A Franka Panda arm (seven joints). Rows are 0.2 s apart.
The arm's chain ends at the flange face. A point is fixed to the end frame.
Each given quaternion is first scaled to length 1.
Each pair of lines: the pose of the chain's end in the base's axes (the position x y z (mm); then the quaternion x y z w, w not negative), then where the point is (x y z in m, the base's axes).
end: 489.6 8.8 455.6 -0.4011 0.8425 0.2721 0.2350
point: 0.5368 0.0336 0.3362
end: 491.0 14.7 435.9 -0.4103 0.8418 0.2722 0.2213
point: 0.5354 0.0388 0.3153
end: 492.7 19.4 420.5 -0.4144 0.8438 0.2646 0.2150
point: 0.5367 0.0412 0.2993
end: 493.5 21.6 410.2 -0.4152 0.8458 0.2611 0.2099
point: 0.5367 0.0421 0.2885
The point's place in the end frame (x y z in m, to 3 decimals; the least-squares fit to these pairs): 0.033 -0.057 0.113
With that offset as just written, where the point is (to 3 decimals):
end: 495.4 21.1 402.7 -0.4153 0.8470 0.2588 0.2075
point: 0.538 0.041 0.281
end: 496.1 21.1 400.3 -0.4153 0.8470 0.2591 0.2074
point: 0.539 0.041 0.278
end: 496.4 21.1 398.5 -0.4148 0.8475 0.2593 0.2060
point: 0.539 0.041 0.276
